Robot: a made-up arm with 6 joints. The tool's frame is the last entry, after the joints. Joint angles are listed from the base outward. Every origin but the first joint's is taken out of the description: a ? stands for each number. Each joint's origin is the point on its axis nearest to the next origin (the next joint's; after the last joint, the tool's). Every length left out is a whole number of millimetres.
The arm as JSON. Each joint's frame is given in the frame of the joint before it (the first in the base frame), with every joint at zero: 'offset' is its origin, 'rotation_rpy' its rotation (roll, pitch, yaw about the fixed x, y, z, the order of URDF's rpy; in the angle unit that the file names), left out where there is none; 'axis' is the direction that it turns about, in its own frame. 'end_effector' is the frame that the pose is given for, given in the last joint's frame.
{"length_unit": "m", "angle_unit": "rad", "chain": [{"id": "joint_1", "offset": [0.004, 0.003, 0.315], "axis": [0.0, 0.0, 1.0]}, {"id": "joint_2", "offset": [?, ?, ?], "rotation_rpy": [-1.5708, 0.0, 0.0], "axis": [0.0, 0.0, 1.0]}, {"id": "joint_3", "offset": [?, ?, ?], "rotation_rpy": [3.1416, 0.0, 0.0], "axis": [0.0, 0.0, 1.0]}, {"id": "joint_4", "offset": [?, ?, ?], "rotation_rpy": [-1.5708, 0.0, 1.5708], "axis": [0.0, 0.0, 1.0]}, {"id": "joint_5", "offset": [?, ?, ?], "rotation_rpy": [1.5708, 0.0, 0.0], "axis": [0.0, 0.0, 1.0]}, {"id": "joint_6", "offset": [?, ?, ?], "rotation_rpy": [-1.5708, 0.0, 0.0], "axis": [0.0, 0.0, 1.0]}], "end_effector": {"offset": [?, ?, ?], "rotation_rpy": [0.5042, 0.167, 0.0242]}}
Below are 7 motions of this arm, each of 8 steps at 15 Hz.
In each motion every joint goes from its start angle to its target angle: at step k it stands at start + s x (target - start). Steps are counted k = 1, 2, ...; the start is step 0. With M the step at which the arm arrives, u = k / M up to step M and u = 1 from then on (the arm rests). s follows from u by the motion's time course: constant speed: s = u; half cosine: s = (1 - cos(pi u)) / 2; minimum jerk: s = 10 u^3 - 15 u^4 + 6 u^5.
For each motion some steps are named. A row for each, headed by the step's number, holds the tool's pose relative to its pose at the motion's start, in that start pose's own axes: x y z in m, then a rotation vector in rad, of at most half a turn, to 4 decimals.
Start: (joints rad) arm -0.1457 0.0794 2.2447 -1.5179 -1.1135 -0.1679
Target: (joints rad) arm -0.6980 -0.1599 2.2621 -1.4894 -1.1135 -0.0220
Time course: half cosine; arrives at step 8
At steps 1, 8:
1: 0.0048 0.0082 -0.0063 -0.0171 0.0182 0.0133
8: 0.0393 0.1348 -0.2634 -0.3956 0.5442 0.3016

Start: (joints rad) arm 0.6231 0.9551 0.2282 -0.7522 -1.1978 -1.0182
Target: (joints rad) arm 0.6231 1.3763 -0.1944 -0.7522 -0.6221 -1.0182
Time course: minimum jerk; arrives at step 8
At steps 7, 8:
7: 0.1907 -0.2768 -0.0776 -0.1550 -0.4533 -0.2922
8: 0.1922 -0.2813 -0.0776 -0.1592 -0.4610 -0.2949

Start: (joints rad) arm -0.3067 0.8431 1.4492 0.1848 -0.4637 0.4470
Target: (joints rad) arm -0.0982 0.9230 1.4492 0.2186 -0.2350 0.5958
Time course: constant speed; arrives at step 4
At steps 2, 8:
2: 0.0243 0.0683 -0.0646 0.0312 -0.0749 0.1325
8: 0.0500 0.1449 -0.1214 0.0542 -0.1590 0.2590

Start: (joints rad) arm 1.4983 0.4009 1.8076 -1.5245 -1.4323 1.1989
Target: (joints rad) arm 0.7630 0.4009 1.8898 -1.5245 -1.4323 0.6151
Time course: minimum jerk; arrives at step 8
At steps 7, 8:
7: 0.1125 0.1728 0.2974 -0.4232 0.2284 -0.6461
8: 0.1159 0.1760 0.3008 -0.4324 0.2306 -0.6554

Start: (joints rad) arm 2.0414 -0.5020 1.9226 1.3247 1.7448 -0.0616
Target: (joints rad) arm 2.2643 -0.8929 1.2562 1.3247 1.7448 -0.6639
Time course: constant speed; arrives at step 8
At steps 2, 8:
2: -0.0245 -0.0253 0.0521 -0.0195 -0.0552 -0.2049
8: -0.0431 -0.0866 0.2285 -0.1345 -0.2850 -0.7900

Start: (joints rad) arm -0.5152 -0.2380 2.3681 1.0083 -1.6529 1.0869
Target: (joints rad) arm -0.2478 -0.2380 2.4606 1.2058 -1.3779 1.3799
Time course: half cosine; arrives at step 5
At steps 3, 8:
3: -0.0595 -0.0285 -0.0586 -0.0950 0.0385 0.0368
8: -0.0888 -0.0393 -0.0926 -0.1403 0.0814 0.0545

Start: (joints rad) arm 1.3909 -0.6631 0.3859 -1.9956 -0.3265 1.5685
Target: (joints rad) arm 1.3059 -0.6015 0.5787 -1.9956 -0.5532 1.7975
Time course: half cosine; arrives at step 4
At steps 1, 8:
1: 0.0040 -0.0055 -0.0078 0.0261 0.0124 0.0567
8: 0.0271 -0.0363 -0.0504 0.1705 0.0799 0.3994

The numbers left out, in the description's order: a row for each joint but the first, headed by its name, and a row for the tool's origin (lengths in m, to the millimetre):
joint_2: -0.015 -0.002 0.0
joint_3: 0.006 -0.662 0.0
joint_4: 0.37 -0.005 0.0
joint_5: 0.0 -0.227 0.0
joint_6: 0.017 0.019 0.0
tool: 0.018 0.016 0.0

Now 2 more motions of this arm.
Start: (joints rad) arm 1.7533 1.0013 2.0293 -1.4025 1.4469 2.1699
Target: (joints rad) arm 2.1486 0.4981 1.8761 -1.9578 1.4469 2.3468
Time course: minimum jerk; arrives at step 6
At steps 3, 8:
3: 0.2534 0.0257 0.2196 0.3495 0.2069 -0.2159
8: 0.5056 -0.0809 0.4060 0.7423 0.3901 -0.4009

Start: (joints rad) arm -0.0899 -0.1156 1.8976 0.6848 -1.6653 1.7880
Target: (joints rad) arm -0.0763 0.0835 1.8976 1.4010 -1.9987 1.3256
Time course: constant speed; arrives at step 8
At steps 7, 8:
7: 0.1610 -0.0284 0.0200 0.4677 0.3932 -0.5783
8: 0.1896 -0.0335 0.0200 0.5049 0.4602 -0.6760

